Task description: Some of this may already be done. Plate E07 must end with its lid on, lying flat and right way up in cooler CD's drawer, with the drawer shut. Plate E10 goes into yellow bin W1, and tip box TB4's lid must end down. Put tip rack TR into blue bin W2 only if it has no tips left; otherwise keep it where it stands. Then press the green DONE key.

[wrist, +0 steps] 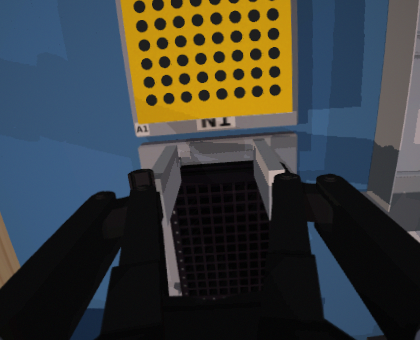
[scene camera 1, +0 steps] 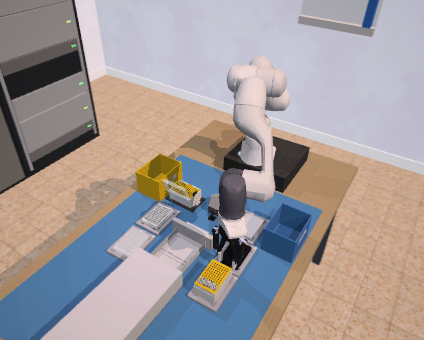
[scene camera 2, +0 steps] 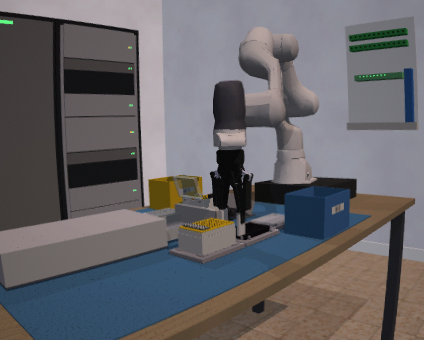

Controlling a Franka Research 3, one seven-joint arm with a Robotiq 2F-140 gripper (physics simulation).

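Note:
A black gridded plate (scene camera 1: 243,252) (scene camera 2: 258,230) (wrist: 222,250) is at the nest beside the N1 nest; its name does not show. My gripper (scene camera 1: 228,256) (scene camera 2: 230,225) (wrist: 216,160) is open, part-way apart, with its fingertips low over the plate's end nearer N1; contact cannot be told. A yellow-topped rack (scene camera 1: 214,276) (scene camera 2: 206,236) (wrist: 210,60) stands on N1, showing dark round holes in the wrist view. A tip box (scene camera 1: 185,195) has its lid (scene camera 1: 176,188) (scene camera 2: 186,186) tilted up. The cooler (scene camera 1: 117,300) (scene camera 2: 85,245) has its drawer (scene camera 1: 179,249) open. The DONE key cannot be made out.
A white well plate (scene camera 1: 159,216) and another pale plate (scene camera 1: 131,241) lie left of the drawer. The yellow bin (scene camera 1: 150,181) (scene camera 2: 162,194) stands behind the tip box. The blue bin (scene camera 1: 280,242) (scene camera 2: 305,215) stands right of my gripper, near the table edge.

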